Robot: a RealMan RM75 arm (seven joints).
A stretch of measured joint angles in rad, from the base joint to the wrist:
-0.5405 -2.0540 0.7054 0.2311 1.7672 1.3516 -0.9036
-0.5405 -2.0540 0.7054 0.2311 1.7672 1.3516 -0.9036
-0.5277 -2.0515 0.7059 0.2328 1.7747 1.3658 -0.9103
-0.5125 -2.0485 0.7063 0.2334 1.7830 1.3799 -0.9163
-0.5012 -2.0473 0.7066 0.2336 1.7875 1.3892 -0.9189
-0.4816 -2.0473 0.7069 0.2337 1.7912 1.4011 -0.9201
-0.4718 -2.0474 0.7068 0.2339 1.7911 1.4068 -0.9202
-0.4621 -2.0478 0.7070 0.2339 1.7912 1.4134 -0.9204
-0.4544 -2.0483 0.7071 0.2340 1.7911 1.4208 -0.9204
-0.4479 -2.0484 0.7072 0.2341 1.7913 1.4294 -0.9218
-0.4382 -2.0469 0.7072 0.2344 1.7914 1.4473 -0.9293
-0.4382 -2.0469 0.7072 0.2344 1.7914 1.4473 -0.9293
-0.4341 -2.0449 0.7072 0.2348 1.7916 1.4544 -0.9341
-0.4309 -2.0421 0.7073 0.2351 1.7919 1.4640 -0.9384
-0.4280 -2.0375 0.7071 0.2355 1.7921 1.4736 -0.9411
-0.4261 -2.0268 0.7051 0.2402 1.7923 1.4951 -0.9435
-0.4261 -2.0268 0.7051 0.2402 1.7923 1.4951 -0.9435
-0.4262 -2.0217 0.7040 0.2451 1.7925 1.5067 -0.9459
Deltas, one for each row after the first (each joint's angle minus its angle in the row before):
0.0000 0.0000 0.0000 0.0000 0.0000 0.0000 0.0000
0.0128 0.0025 0.0005 0.0017 0.0075 0.0142 -0.0067
0.0152 0.0030 0.0004 0.0006 0.0083 0.0141 -0.0060
0.0113 0.0012 0.0003 0.0002 0.0045 0.0093 -0.0026
0.0196 0.0000 0.0003 0.0001 0.0037 0.0119 -0.0012
0.0098 -0.0001 -0.0001 0.0002 -0.0001 0.0057 -0.0001
0.0097 -0.0004 0.0002 0.0000 0.0001 0.0066 -0.0002
0.0077 -0.0005 0.0001 0.0001 -0.0001 0.0074 0.0000
0.0065 -0.0001 0.0001 0.0001 0.0002 0.0086 -0.0014
0.0097 0.0015 0.0000 0.0003 0.0001 0.0179 -0.0075
0.0000 0.0000 0.0000 0.0000 0.0000 0.0000 0.0000
0.0041 0.0020 0.0000 0.0004 0.0002 0.0071 -0.0048
0.0032 0.0028 0.0001 0.0003 0.0003 0.0096 -0.0043
0.0029 0.0046 -0.0002 0.0004 0.0002 0.0096 -0.0027
0.0019 0.0107 -0.0020 0.0047 0.0002 0.0215 -0.0024
0.0000 0.0000 0.0000 0.0000 0.0000 0.0000 0.0000
-0.0001 0.0051 -0.0011 0.0049 0.0002 0.0116 -0.0024

